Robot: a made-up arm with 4 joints.
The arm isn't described. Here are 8 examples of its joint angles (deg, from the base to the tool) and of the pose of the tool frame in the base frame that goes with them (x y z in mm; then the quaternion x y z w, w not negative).
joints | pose
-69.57 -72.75 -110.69 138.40 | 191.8 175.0 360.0 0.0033 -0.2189 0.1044 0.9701
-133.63 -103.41 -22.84 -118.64 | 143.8 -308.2 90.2 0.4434 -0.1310 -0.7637 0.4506
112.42 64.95 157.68 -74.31 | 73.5 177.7 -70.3 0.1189 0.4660 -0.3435 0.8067
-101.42 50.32 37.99 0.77 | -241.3 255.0 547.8 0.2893 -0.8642 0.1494 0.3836
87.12 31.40 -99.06 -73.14 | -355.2 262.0 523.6 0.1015 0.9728 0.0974 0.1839
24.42 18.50 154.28 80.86 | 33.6 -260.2 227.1 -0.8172 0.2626 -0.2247 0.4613
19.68 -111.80 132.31 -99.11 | -338.0 -274.4 54.9 -0.4839 0.6739 -0.1391 0.5407
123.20 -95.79 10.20 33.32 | -219.5 255.4 398.4 0.1073 -0.9587 0.2252 0.1367
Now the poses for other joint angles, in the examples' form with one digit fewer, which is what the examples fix.
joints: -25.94 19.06 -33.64 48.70
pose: -37 108 562 0.697 0.020 0.279 0.660
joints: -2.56 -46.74 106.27 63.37
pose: 119 -232 313 -0.927 -0.024 -0.189 0.324
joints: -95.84 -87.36 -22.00 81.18
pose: -118 6 561 0.749 -0.099 0.523 0.395
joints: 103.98 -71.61 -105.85 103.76
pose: -20 -203 173 0.661 -0.179 -0.725 0.073
